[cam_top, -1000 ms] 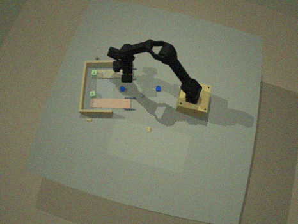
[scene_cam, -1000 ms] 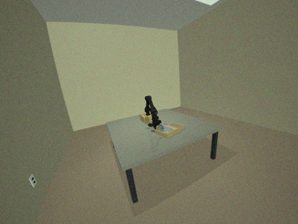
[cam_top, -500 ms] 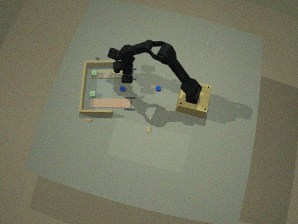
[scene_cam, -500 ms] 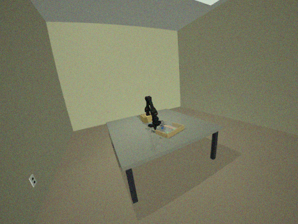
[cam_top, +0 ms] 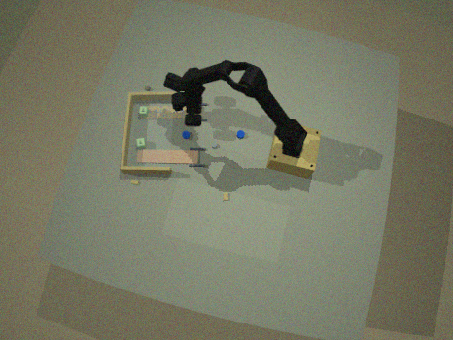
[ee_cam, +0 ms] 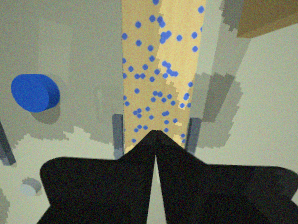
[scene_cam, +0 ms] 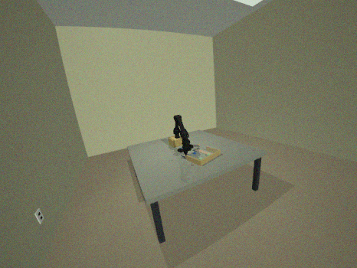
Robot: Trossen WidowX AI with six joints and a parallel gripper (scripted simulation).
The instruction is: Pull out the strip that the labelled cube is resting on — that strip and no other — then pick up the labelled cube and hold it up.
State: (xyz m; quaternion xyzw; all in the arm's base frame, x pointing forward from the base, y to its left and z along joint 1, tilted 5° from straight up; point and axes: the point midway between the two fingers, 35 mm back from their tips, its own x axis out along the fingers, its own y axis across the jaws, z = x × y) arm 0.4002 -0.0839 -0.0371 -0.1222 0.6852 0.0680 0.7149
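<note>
The grey peg lies 11 cm behind my gripper tip and 11 cm to the left of it.
</note>
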